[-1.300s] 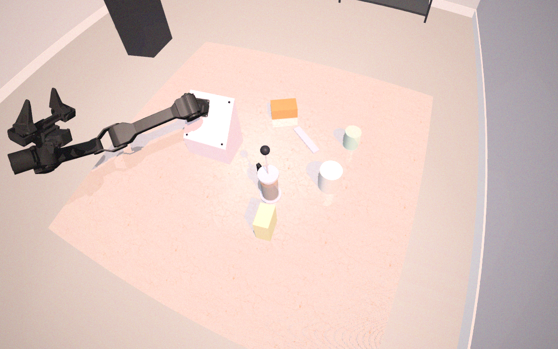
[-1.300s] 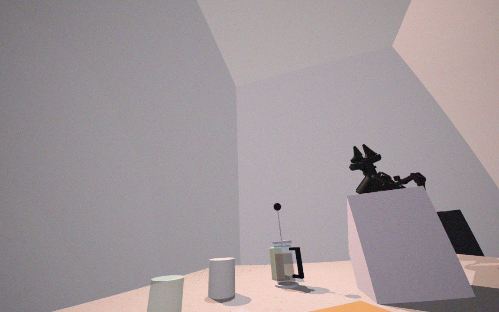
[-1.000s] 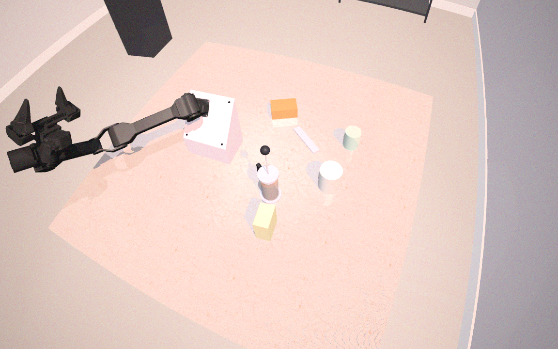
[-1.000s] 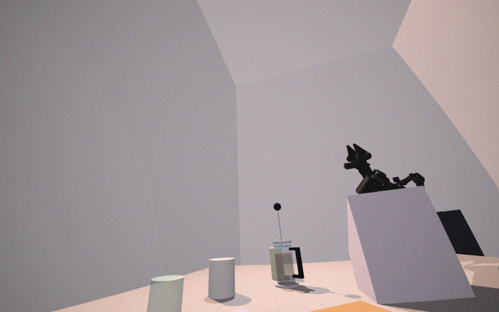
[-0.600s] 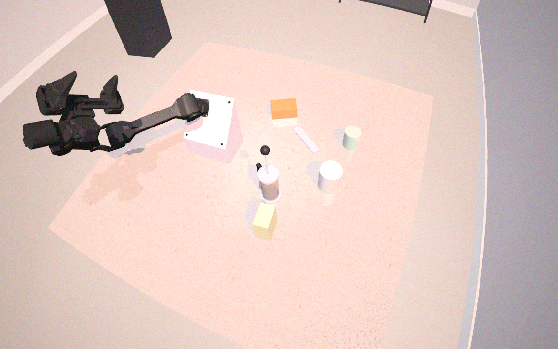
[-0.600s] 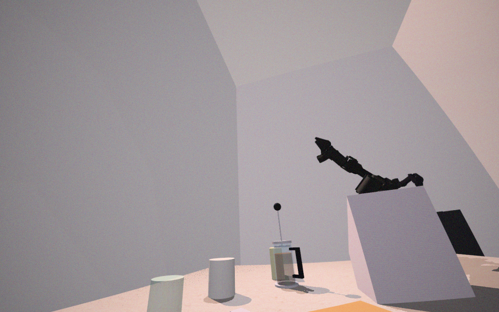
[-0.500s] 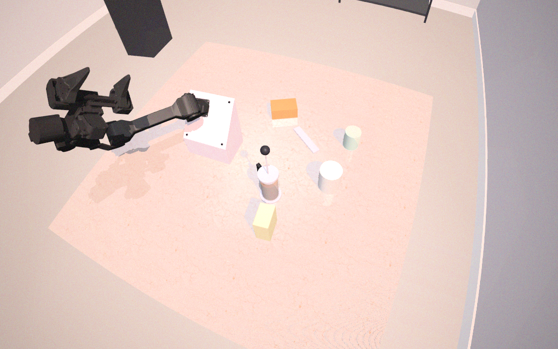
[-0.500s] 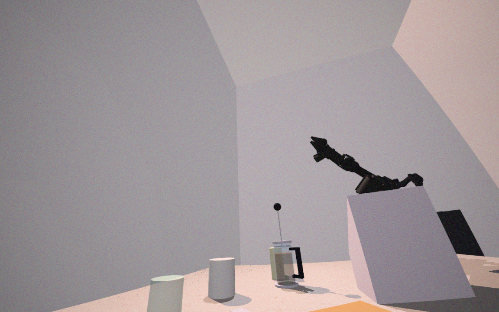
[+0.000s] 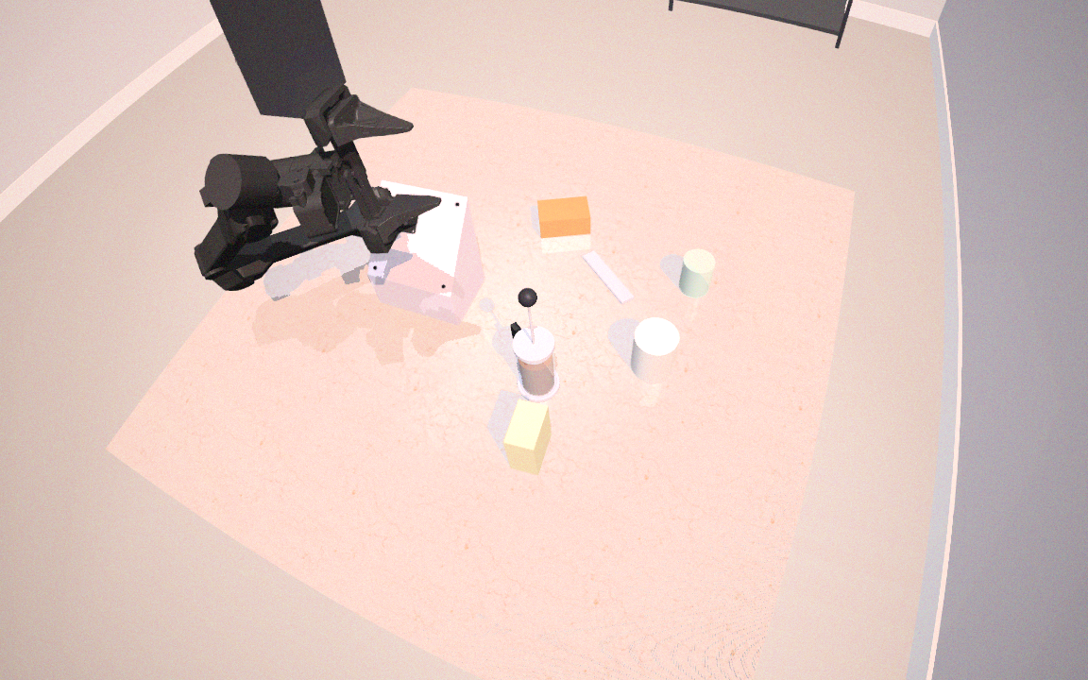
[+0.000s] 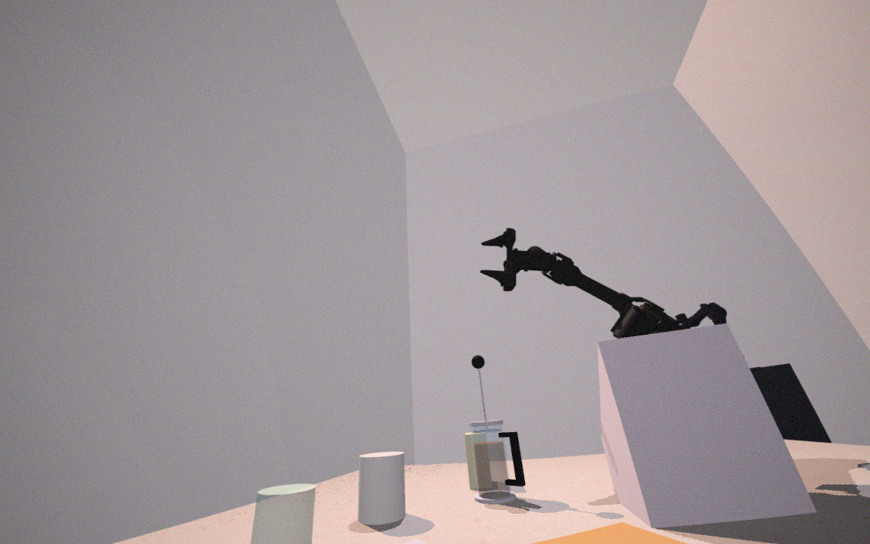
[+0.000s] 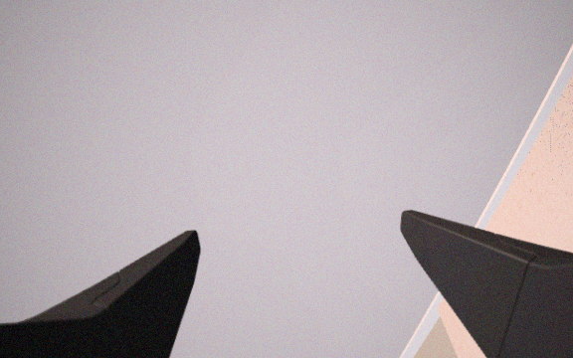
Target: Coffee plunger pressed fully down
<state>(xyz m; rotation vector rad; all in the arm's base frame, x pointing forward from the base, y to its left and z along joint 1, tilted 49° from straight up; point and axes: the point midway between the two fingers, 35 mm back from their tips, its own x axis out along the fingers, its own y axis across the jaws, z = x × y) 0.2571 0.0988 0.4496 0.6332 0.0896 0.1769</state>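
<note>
The glass coffee press is 45 cm below my gripper tip, 11 cm to the left of it and 3 cm ahead of it. The rest, counted from my gripper tip: pale green cylinder (54 cm below, 41 cm to the left, 28 cm ahead); then white cylinder (53 cm below, 24 cm ahead, 20 cm to the left); then flat white strip (58 cm below, 38 cm to the left, 10 cm ahead).
</note>
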